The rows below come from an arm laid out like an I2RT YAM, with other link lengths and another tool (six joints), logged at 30 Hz.
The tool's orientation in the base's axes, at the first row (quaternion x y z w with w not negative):
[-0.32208, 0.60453, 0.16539, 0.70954]
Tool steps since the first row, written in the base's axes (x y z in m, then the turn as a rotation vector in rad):
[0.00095, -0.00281, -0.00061, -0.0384, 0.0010, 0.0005]
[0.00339, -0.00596, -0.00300, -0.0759, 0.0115, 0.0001]
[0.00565, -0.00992, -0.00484, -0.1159, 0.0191, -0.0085]
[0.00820, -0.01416, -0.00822, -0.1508, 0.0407, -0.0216]
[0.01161, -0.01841, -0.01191, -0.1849, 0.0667, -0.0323]
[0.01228, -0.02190, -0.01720, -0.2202, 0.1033, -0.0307]
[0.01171, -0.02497, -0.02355, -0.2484, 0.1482, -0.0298]
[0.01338, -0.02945, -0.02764, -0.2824, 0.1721, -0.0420]
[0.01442, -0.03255, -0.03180, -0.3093, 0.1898, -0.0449]
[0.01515, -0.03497, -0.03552, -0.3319, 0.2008, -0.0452]
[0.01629, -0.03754, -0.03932, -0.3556, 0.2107, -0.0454]
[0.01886, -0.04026, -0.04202, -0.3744, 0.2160, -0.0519]
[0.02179, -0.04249, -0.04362, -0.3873, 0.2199, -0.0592]
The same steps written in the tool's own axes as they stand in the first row. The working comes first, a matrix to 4 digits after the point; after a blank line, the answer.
The tool's axes in the first row as the columns of a matrix, in the base's axes (used below as rounded here):
[0.2144, -0.6241, 0.7513]
[-0.1547, 0.7378, 0.6570]
[-0.9644, -0.2571, 0.0616]

[0.00123, -0.00251, -0.00117, -0.0089, 0.0246, -0.0282]
[0.00454, -0.00574, -0.00155, -0.0181, 0.0558, -0.0495]
[0.00741, -0.00960, -0.00257, -0.0196, 0.0886, -0.0751]
[0.01188, -0.01345, -0.00365, -0.0178, 0.1297, -0.0879]
[0.01682, -0.01777, -0.00411, -0.0188, 0.1729, -0.0971]
[0.02261, -0.01940, -0.00622, -0.0336, 0.2215, -0.0995]
[0.02909, -0.01968, -0.00906, -0.0474, 0.2720, -0.0911]
[0.03408, -0.02297, -0.01100, -0.0467, 0.3140, -0.1017]
[0.03880, -0.02484, -0.01251, -0.0524, 0.3446, -0.1104]
[0.04291, -0.02612, -0.01378, -0.0586, 0.3669, -0.1202]
[0.04722, -0.02775, -0.01485, -0.0651, 0.3891, -0.1315]
[0.05080, -0.03067, -0.01487, -0.0636, 0.4064, -0.1426]
[0.05331, -0.03373, -0.01423, -0.0600, 0.4192, -0.1502]

